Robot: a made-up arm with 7 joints.
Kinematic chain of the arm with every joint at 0, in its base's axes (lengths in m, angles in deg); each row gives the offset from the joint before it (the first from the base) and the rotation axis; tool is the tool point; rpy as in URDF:
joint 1: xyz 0 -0.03 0.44 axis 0 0.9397 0.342
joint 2: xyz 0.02 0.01 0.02 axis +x
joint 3: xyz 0 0.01 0 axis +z
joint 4: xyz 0 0.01 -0.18 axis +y
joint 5: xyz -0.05 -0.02 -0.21 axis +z
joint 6: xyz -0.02 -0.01 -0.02 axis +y
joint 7: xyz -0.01 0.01 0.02 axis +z
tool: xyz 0 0.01 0 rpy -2.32 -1.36 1.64
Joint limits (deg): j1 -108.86..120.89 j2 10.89..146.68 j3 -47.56..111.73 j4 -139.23..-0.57 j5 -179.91..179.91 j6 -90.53..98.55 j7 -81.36..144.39
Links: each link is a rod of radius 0.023 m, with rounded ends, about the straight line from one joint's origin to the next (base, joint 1, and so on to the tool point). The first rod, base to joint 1, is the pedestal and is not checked.
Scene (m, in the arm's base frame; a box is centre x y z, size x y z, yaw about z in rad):
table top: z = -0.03
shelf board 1: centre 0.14 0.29 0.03 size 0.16 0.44 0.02 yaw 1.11
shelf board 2: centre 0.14 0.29 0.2 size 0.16 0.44 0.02 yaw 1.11
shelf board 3: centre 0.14 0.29 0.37 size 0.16 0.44 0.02 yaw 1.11
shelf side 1: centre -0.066 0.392 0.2 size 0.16 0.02 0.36 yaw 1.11
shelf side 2: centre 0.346 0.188 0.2 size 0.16 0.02 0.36 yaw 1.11
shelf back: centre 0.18 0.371 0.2 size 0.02 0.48 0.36 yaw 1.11
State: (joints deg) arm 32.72 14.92 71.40 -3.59 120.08 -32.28 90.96
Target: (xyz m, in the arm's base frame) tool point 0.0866 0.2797 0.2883
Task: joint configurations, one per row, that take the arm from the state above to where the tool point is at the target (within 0.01 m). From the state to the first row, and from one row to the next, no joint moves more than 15 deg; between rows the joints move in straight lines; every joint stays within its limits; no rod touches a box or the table.
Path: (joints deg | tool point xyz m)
1: 35.33 14.42 68.27 -17.75 122.64 -29.64 91.53 | -0.1553 0.1036 0.1033
2: 37.95 13.91 65.14 -31.90 125.21 -27.01 92.09 | -0.1454 0.1426 0.1233
3: 40.56 13.41 62.00 -46.06 127.77 -24.37 92.66 | -0.1257 0.1730 0.1473
4: 43.18 12.90 58.87 -60.21 130.33 -21.74 93.22 | -0.0988 0.1929 0.1737
5: 45.79 12.40 55.74 -74.37 132.89 -19.10 93.79 | -0.0670 0.2014 0.2016
6: 48.40 11.90 52.61 -88.52 135.46 -16.47 94.36 | -0.0335 0.1983 0.2302
7: 51.02 11.39 49.47 -102.68 138.02 -13.83 94.92 | -0.0011 0.1843 0.2591
8: 53.63 10.89 46.34 -116.84 140.58 -11.19 95.49 | 0.0275 0.1606 0.2883
9: 42.97 15.64 51.92 -104.74 138.62 -14.11 95.05 | 0.0395 0.1955 0.2840
10: 32.31 20.38 57.49 -92.65 136.66 -17.03 94.60 | 0.0533 0.2281 0.2837
11: 21.65 25.13 63.06 -80.56 134.70 -19.95 94.16 | 0.0687 0.2566 0.2857
12: 10.99 29.88 68.64 -68.47 132.74 -22.87 93.72 | 0.0866 0.2797 0.2883

